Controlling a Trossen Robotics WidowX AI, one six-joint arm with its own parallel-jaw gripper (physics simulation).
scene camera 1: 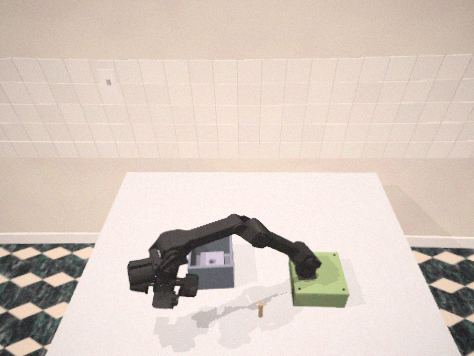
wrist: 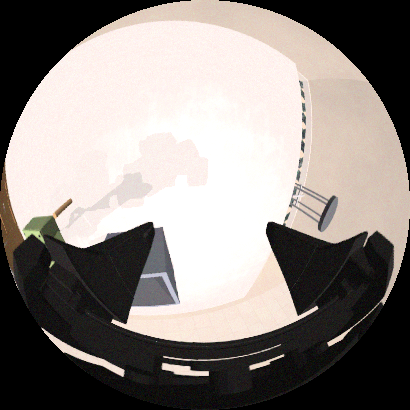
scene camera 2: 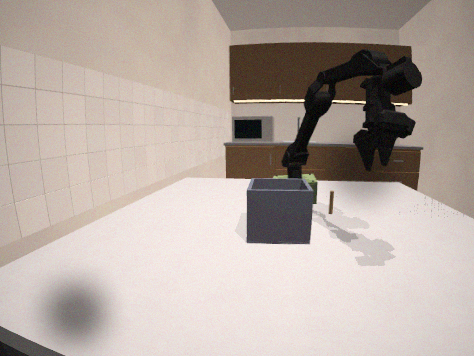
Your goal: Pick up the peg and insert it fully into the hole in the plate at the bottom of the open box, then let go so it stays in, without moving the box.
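Places are measured from the arm's base along level axes (x right, y ahead, z up), in millimetres.
Where they show: gripper, between the fingertips: (wrist: 211, 228) (scene camera 2: 375, 168); arm's base, origin of its link: (scene camera 1: 305, 271).
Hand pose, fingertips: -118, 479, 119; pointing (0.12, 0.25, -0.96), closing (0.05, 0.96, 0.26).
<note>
Things, the pixels of their top centre, and the offset from my fingertips, as dx, dy, dz.
- thin tan peg, centre of its top: (wrist: 54, 215) (scene camera 2: 332, 191) (scene camera 1: 261, 303) +11, -305, -121
- open grey-blue box, centre of its top: (wrist: 139, 294) (scene camera 2: 279, 183) (scene camera 1: 210, 248) +204, -142, -63
- pale plate with a dark hole, centre of its top: (scene camera 1: 211, 261) +204, -142, -140
A thin tan peg (scene camera 1: 260, 310) (scene camera 2: 331, 202) (wrist: 63, 207) stands upright on the table, between the box and the green block and nearer the front in scene camera 1. The open grey-blue box (scene camera 1: 215, 276) (scene camera 2: 279, 217) (wrist: 162, 250) stands to the peg's left in scene camera 1. A pale plate with a dark hole (scene camera 1: 212, 261) shows inside it, partly hidden by the arm and walls. My gripper (scene camera 2: 377, 166) (wrist: 211, 228) is open and empty, pointing down high above the table. In scene camera 1 it is well left of the peg, by the box's front left side.
A green block (scene camera 1: 325, 299) (scene camera 2: 314, 192) (wrist: 40, 227) stands right of the peg in scene camera 1, with the arm's base at it. The arm stretches from there across the back of the peg and over the box. A round stool (wrist: 328, 213) is beyond the table's edge.
</note>
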